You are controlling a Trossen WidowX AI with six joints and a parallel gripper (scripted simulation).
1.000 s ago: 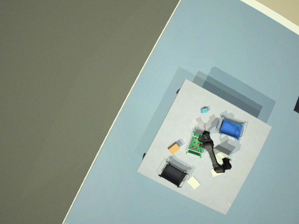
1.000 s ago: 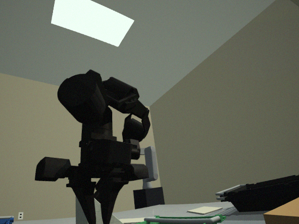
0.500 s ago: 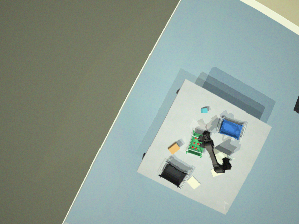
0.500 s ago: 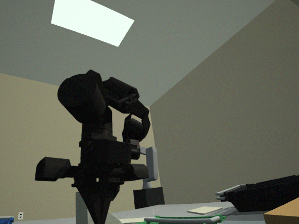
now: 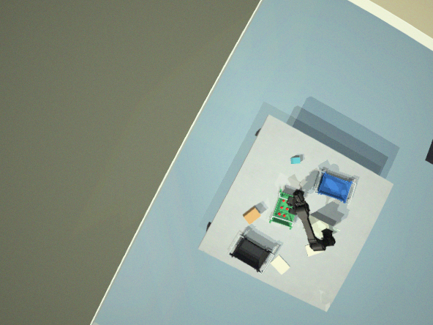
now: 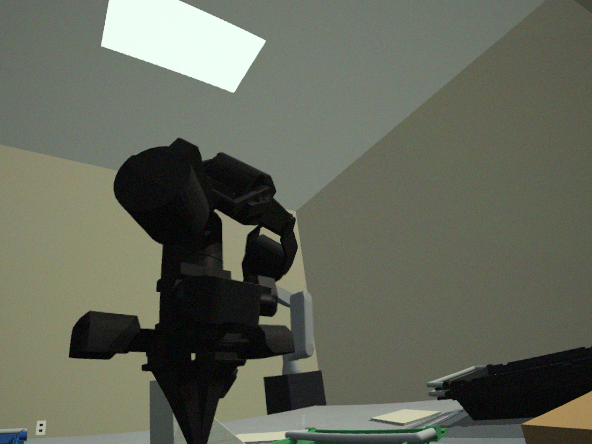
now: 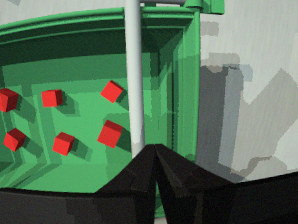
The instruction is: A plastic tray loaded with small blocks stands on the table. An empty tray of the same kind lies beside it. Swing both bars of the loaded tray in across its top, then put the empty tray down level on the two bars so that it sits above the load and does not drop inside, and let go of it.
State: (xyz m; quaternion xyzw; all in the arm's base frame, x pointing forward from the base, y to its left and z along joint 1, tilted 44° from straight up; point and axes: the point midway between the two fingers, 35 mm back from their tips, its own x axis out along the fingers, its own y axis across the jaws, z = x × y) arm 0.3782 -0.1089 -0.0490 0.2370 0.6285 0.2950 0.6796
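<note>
My gripper tip is now 320 mm past the blue tray, 240 mm to the left of it and 40 mm above it. From my gripper tip the other things lie so: orange block: 220 mm ahead, 250 mm to the left, 60 mm below; then cyan block: 70 mm ahead, 310 mm to the right, 70 mm below.
</note>
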